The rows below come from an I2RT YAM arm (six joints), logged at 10 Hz.
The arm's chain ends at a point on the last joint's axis. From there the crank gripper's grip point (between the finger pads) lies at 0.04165 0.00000 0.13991 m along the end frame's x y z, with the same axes.
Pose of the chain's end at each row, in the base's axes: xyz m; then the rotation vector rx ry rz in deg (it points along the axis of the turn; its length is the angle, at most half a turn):
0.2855, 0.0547, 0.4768, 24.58, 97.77, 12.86
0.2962, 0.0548, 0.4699, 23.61, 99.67, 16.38
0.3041, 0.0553, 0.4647, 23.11, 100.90, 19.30
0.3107, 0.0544, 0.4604, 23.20, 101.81, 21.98
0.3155, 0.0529, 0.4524, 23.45, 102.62, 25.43
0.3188, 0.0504, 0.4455, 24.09, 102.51, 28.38
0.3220, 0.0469, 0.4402, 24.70, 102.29, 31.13
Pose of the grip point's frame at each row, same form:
0.4170, 0.0588, 0.4136, 24.58, 97.77, 12.86
0.4258, 0.0678, 0.4040, 23.61, 99.67, 16.38
0.4321, 0.0752, 0.3974, 23.11, 100.90, 19.30
0.4372, 0.0800, 0.3922, 23.20, 101.81, 21.98
0.4402, 0.0856, 0.3839, 23.45, 102.62, 25.43
0.4429, 0.0883, 0.3786, 24.09, 102.51, 28.38
0.4455, 0.0896, 0.3750, 24.70, 102.29, 31.13

